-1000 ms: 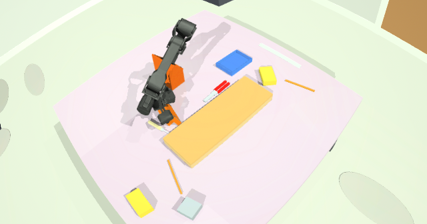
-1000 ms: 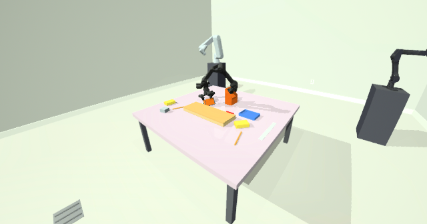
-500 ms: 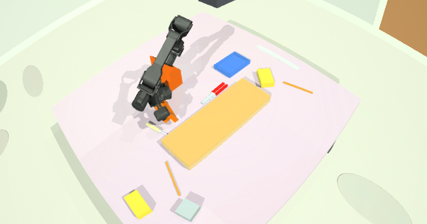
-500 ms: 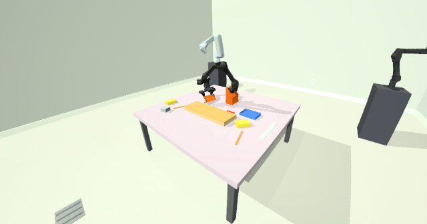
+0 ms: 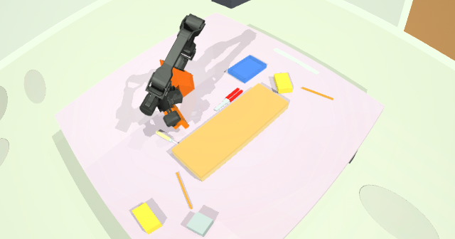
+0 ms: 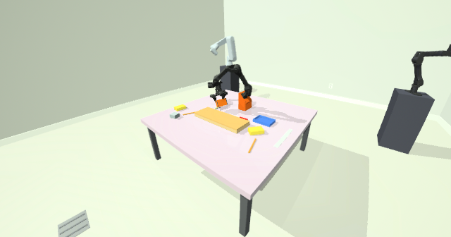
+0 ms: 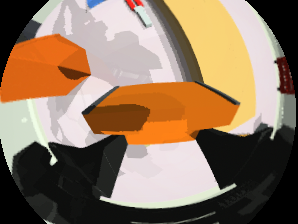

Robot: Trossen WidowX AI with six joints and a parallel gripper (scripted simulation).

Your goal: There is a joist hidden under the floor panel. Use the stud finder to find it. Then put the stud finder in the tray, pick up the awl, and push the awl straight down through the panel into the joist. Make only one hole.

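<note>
Now: the awl 70 mm below my gripper tip, 50 mm to the right of it and 20 mm ahead of it. Round my gripper tip: blue tray 510 mm to the left, 60 mm below, 40 mm behind; then grey block 420 mm ahead, 220 mm to the right, 60 mm below; then orange stud finder 10 mm to the left, 10 mm behind.
</note>
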